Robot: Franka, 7 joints.
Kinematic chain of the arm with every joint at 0, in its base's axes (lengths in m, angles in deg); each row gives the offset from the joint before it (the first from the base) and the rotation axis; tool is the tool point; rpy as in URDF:
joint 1: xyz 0 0 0.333 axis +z
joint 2: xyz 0 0 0 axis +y
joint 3: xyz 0 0 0.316 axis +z
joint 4: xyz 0.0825 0 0 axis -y
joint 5: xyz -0.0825 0 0.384 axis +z
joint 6: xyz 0 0 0 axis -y
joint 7: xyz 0.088 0 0 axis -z
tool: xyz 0 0 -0.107 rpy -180 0 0
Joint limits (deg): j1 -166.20..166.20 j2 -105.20..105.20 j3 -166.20..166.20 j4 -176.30..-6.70 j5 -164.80..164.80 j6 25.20..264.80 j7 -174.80..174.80
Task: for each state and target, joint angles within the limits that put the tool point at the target. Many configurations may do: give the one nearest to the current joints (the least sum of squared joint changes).
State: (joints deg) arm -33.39 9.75 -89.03 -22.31 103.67 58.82 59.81
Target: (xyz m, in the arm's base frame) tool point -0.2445 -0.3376 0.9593
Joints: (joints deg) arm -47.16 2.11 -100.29 -57.14 95.46 69.80 59.81
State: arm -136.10 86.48 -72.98 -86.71 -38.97 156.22 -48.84
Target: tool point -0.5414 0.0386 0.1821
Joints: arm -106.72 76.57 -72.84 -126.67 -40.08 147.23 -48.84
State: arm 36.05 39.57 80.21 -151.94 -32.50 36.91 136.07
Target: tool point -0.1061 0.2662 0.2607
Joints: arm 41.18 42.14 81.74 -141.89 -35.24 42.74 136.07
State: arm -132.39 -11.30 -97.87 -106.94 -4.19 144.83 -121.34
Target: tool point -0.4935 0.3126 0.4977
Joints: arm -125.15 -10.94 -84.19 -116.33 -4.14 139.71 -121.34
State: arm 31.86 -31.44 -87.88 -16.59 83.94 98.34 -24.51
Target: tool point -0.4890 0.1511 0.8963
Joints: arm -17.32 -52.63 -74.75 -6.70 95.55 67.53 -24.51
